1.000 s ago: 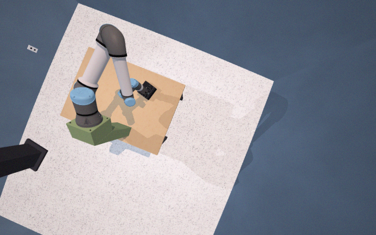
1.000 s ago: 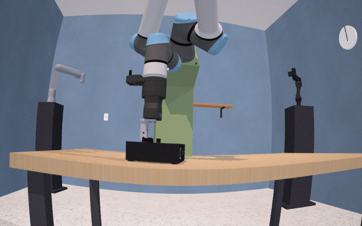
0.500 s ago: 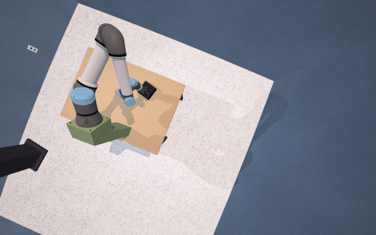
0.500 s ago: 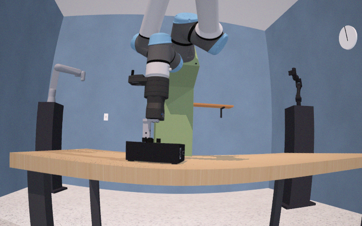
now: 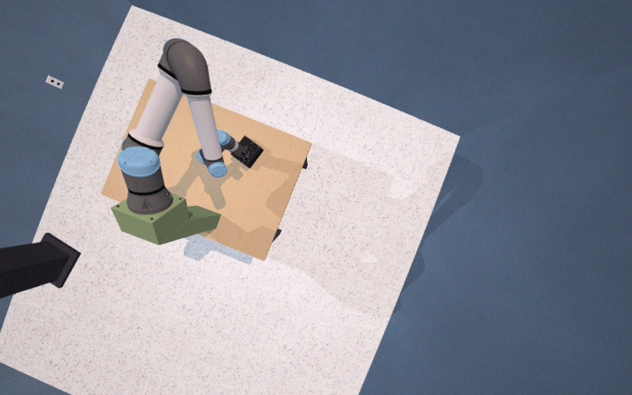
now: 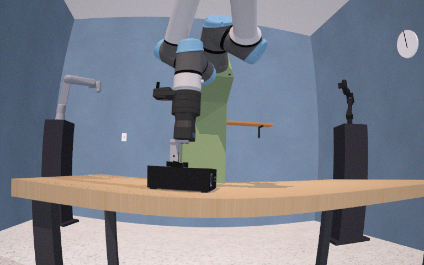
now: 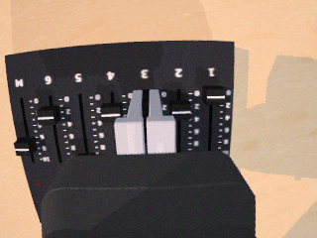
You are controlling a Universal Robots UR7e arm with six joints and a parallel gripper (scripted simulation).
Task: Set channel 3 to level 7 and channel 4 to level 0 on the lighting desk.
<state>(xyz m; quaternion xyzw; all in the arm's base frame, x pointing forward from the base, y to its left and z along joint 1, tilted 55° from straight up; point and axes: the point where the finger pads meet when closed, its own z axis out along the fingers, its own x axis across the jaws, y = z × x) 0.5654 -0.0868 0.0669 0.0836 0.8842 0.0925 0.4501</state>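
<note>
Now: the channel 2 cap 2 cm behind my hand, 1 cm to the left of it and 1 cm below it. Round my hand: channel 4 cap 2 cm ahead, 1 cm below; channel 3 cap 2 cm to the left, 1 cm below; channel 1 cap 4 cm behind, 1 cm below.
</note>
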